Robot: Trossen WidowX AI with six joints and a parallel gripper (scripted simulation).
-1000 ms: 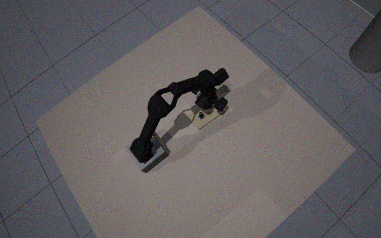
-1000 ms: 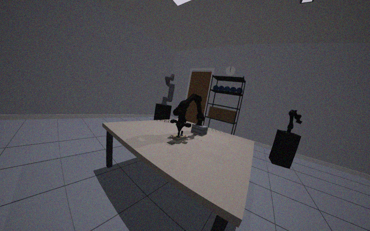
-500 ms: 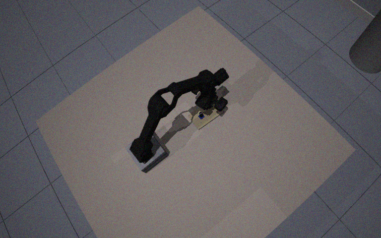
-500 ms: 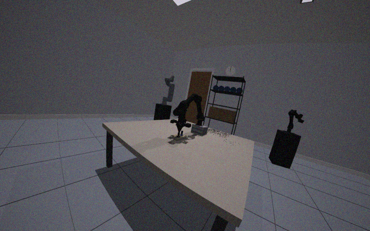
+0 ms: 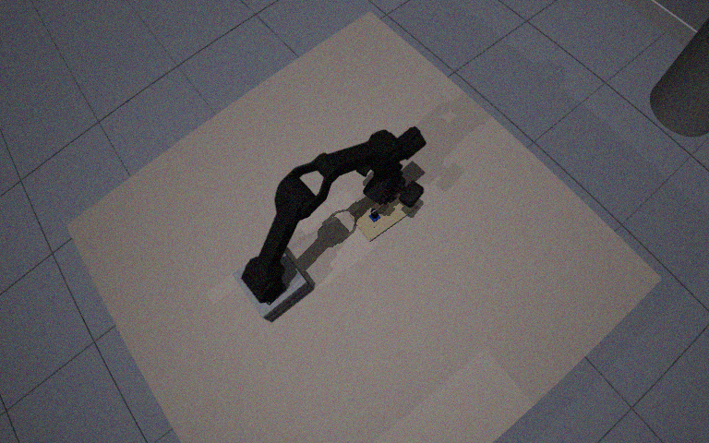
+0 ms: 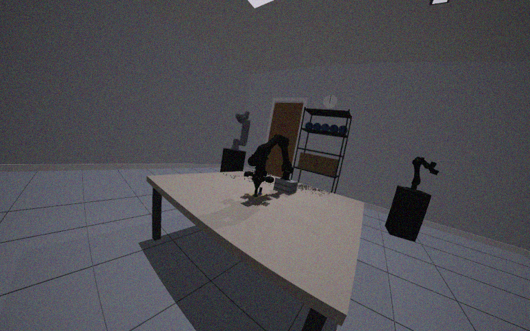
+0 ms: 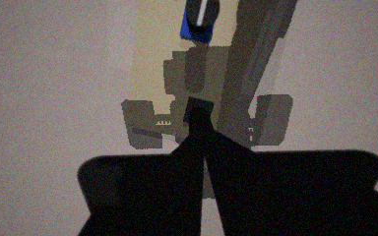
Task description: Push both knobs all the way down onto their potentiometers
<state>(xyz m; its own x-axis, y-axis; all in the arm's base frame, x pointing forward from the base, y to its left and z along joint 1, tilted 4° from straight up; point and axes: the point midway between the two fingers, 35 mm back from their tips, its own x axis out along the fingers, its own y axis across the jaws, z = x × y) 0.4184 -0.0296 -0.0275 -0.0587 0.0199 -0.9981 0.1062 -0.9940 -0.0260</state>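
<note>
Right now the dark knob is 70 mm behind my gripper tip, 10 mm to the right of it and 10 mm below it.
</note>
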